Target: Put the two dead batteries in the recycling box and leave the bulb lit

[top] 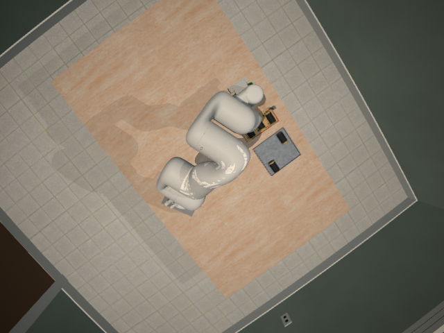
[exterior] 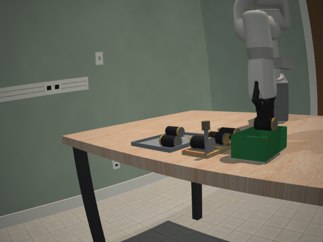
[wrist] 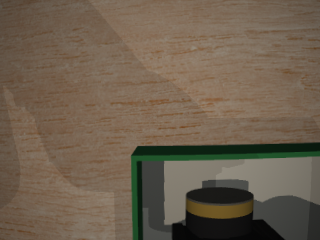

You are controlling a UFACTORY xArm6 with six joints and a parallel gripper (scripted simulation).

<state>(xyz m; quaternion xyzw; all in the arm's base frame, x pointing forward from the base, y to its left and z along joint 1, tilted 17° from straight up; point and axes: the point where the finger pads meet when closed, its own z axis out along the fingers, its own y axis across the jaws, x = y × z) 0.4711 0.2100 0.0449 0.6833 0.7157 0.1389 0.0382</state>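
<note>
Now: hand 30 mm short of the green recycling box and 70 mm above it. Also, from my hand: grey tray: 50 mm ahead, 320 mm to the right, 80 mm below.
</note>
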